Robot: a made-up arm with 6 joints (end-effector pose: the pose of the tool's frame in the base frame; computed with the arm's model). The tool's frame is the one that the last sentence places.
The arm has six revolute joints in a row. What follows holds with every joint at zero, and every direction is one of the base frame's.
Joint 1 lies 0.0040 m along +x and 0.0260 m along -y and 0.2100 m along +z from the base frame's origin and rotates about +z.
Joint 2 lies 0.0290 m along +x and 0.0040 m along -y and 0.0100 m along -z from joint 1 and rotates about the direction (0.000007, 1, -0.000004).
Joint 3 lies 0.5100 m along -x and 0.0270 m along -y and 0.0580 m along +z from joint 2 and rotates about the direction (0.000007, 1, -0.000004).
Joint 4 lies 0.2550 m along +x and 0.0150 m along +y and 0.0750 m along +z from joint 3 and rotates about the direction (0.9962, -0.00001, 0.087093).
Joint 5 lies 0.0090 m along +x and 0.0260 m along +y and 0.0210 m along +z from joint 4 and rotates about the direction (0.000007, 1, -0.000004).
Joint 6 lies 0.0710 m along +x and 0.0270 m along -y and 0.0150 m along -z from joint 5 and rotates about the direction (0.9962, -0.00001, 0.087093).
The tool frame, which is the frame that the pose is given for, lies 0.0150 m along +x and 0.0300 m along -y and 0.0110 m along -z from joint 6; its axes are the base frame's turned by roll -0.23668, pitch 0.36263 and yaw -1.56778 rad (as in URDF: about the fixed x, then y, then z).
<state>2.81 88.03 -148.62 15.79 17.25 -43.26</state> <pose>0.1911 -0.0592 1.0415 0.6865 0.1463 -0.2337 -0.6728</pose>
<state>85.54 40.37 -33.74 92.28 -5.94 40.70</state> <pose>0.0014 0.0127 0.6019 0.2345 0.0340 0.9647 0.1151</pose>
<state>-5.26 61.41 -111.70 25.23 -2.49 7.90</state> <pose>0.0165 -0.0638 0.9843 0.7598 0.4736 0.0296 -0.4445</pose>
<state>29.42 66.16 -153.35 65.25 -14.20 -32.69</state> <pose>-0.1189 -0.1564 1.0444 0.7236 0.6875 -0.0217 -0.0572</pose>
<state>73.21 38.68 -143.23 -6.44 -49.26 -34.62</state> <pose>-0.1216 -0.5812 0.8377 0.3002 0.9169 -0.1680 -0.2024</pose>
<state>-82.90 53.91 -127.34 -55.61 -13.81 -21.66</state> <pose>-0.0448 0.2117 1.0147 0.2778 0.3096 0.5567 0.7190</pose>
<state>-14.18 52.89 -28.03 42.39 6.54 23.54</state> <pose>0.0983 -0.0611 0.5343 0.3921 0.3551 0.6572 -0.5369</pose>
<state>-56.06 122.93 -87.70 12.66 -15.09 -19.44</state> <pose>0.3490 -0.6335 0.4722 0.2395 0.0298 0.3088 -0.9200</pose>
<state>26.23 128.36 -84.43 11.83 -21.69 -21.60</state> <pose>0.6709 0.2412 0.3988 0.7769 -0.2122 0.2363 -0.5436</pose>
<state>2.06 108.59 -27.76 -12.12 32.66 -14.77</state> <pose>0.3465 -0.0718 0.3505 0.3070 -0.6934 0.5627 -0.3292</pose>
